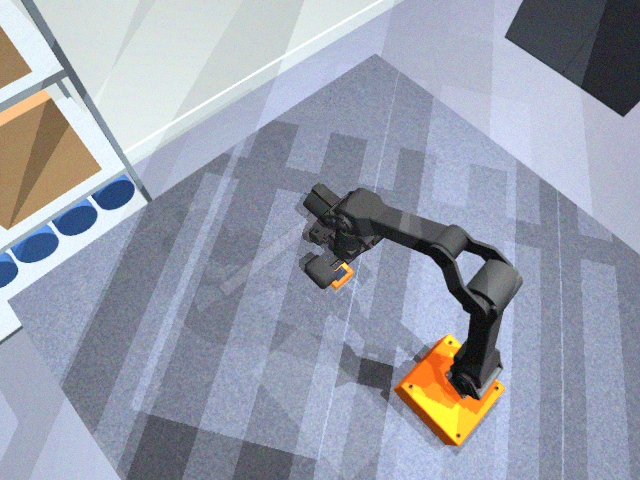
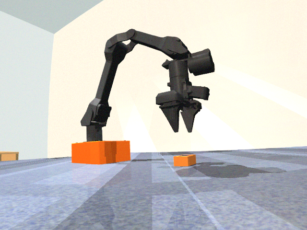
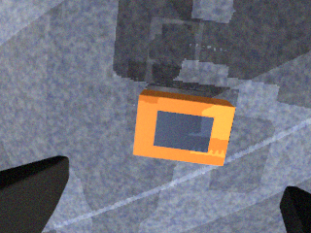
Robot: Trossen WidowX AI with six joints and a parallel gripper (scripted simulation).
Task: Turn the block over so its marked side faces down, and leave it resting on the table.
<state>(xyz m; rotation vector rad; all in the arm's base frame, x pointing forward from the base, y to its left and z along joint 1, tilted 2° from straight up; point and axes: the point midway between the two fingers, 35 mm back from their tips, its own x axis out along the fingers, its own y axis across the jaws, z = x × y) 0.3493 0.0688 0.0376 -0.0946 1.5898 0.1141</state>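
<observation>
Right now the orange block is 7 cm below my gripper tip.
</observation>
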